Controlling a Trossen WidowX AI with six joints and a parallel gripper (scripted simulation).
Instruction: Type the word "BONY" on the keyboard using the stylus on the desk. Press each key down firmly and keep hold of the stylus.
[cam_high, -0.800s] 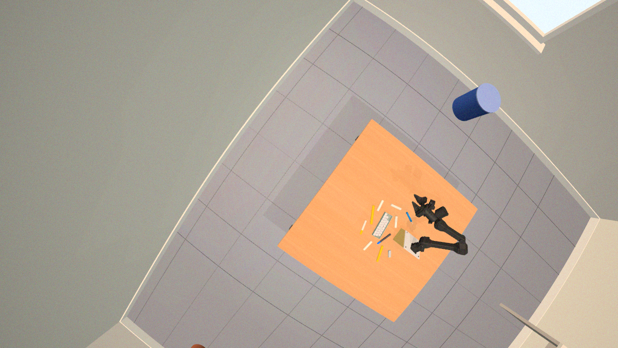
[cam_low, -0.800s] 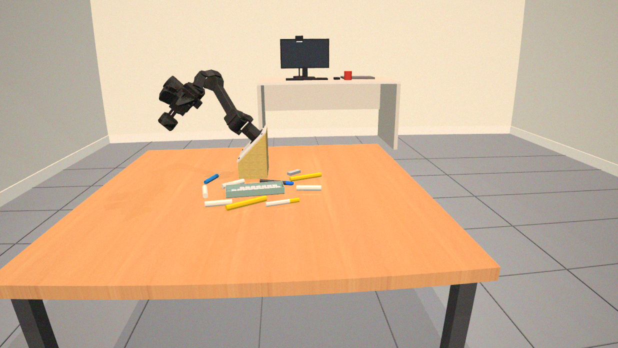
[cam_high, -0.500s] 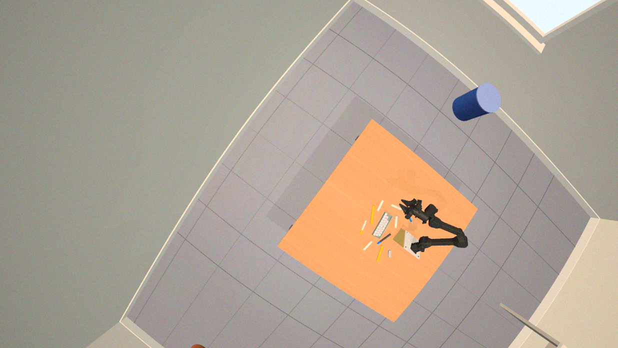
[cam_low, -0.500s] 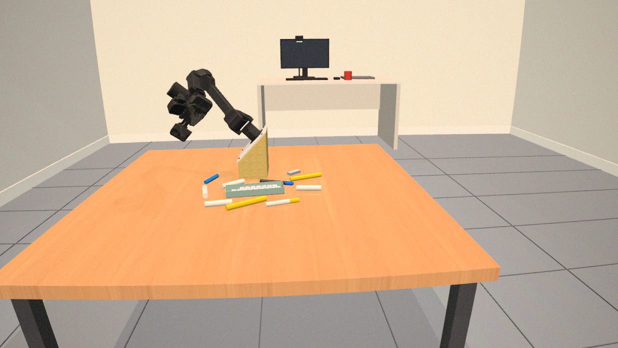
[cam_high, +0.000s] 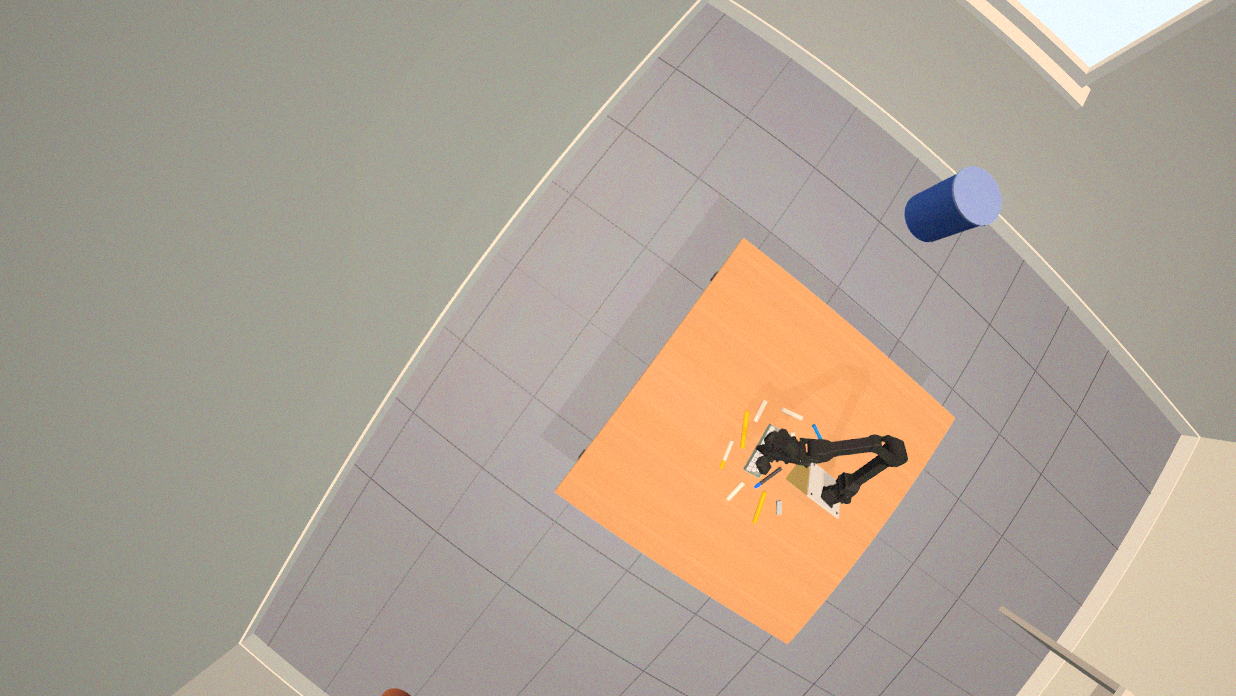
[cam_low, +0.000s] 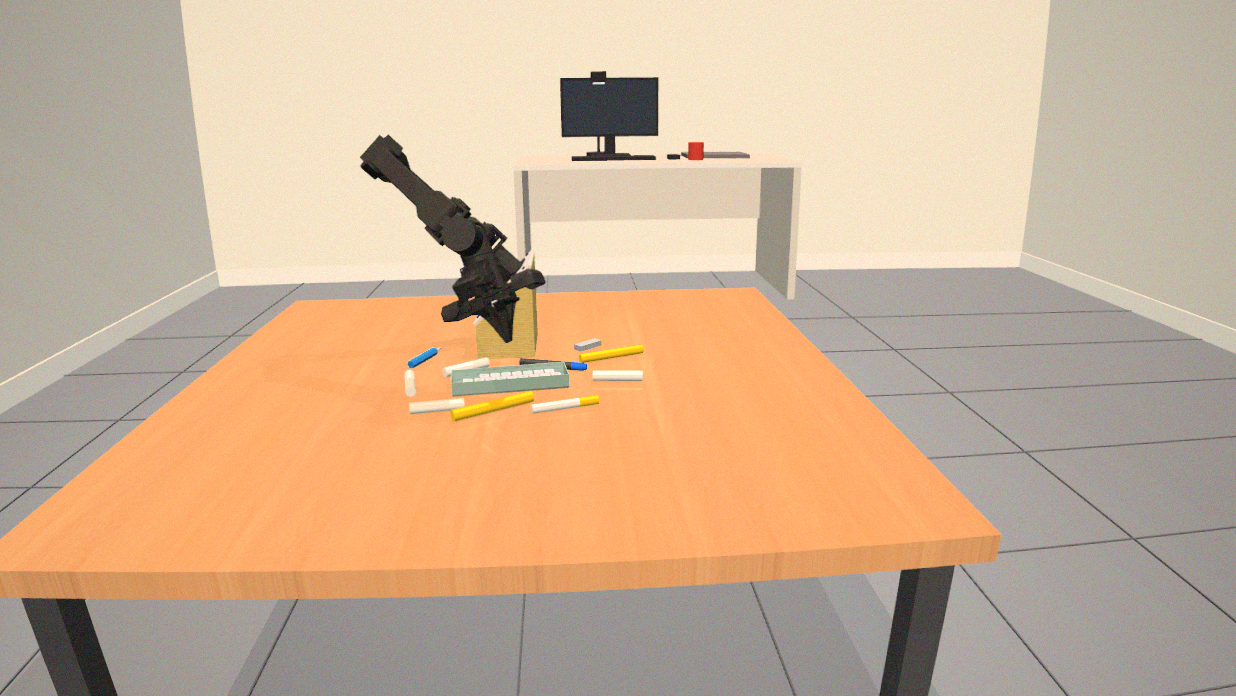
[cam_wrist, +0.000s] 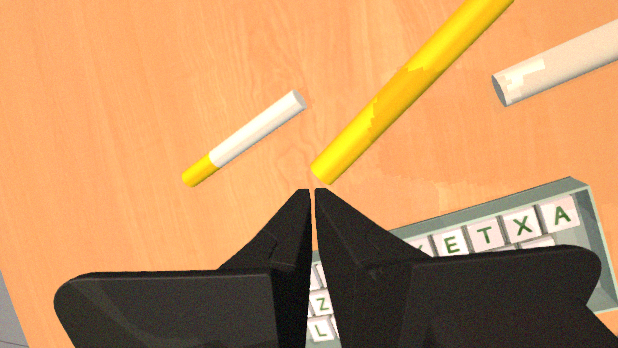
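Right now my gripper tip is 90 mm past the N key, 70 mm to the left of it and 100 mm above it. Round my gripper tip: yellow marker 40 mm ahead, 30 mm to the right, 100 mm below; white-and-yellow marker 20 mm ahead, 110 mm to the left, 110 mm below; D key 70 mm behind, 80 mm to the right, 100 mm below.
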